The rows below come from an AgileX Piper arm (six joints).
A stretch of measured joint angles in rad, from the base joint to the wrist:
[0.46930 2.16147 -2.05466 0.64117 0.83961 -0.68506]
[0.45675 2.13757 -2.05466 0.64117 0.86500 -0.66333]
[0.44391 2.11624 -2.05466 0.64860 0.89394 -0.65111]
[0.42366 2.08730 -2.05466 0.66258 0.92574 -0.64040]
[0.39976 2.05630 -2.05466 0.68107 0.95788 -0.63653]
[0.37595 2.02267 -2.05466 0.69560 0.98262 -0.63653]
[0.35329 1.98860 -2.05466 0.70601 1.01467 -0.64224]
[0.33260 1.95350 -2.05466 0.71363 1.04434 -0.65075]
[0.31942 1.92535 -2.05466 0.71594 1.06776 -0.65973]
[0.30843 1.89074 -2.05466 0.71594 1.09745 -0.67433]
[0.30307 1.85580 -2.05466 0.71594 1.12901 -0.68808]
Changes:
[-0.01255 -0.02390 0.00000 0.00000 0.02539 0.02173]
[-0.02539 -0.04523 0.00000 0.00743 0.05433 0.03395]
[-0.04564 -0.07417 0.00000 0.02141 0.08613 0.04466]
[-0.06954 -0.10517 0.00000 0.03990 0.11827 0.04853]
[-0.09335 -0.13880 0.00000 0.05443 0.14301 0.04853]
[-0.11601 -0.17287 0.00000 0.06484 0.17506 0.04282]
[-0.13670 -0.20797 0.00000 0.07246 0.20473 0.03431]
[-0.14988 -0.23612 0.00000 0.07477 0.22815 0.02533]
[-0.16087 -0.27073 0.00000 0.07477 0.25784 0.01073]
[-0.16623 -0.30567 0.00000 0.07477 0.28940 -0.00302]

